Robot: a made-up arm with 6 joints.
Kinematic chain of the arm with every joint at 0, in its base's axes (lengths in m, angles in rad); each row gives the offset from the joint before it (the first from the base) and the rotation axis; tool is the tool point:
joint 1: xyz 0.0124 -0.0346 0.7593 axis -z
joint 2: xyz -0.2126 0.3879 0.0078 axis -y
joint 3: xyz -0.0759 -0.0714 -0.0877 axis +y
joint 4: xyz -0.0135 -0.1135 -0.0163 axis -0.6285 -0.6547 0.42
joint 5: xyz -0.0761 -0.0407 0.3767 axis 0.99 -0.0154 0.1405
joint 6: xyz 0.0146 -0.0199 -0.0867 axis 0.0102 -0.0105 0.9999
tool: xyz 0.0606 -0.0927 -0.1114
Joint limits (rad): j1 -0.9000..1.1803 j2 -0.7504..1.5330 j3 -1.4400..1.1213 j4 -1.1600..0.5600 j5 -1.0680..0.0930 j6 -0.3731..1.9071
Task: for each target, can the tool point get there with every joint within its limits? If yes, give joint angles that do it. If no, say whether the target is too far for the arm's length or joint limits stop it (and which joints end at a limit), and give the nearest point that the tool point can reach.
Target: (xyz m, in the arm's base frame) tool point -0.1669 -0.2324 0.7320
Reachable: yes | joints -0.5963 -0.2954 0.7672 -0.8282 -0.2483 0.2681
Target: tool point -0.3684 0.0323 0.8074
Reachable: yes | joints -0.0622 0.3475 -0.4531 0.1232 -0.2584 0.8333
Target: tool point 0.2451 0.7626 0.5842
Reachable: no: joint limits stop it (at a limit: joint 1, joint 3, joint 4, joint 5, joint 6) | nearest point 0.1174 0.5078 0.6627 | short by 0.296 m
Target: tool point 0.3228 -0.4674 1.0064
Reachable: no: joint limits stop it (at a limit: joint 1, joint 2, joint 5, joint 6) | nearest point 0.0656 -0.3569 0.9049 | short by 0.298 m
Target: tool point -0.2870 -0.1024 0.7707
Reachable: yes | joints -0.0041 0.3012 -0.3719 -0.6070 -0.7974 1.2386
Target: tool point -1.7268 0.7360 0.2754
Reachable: no: too far | nearest point -0.6678 0.2668 0.6125 | short by 1.206 m
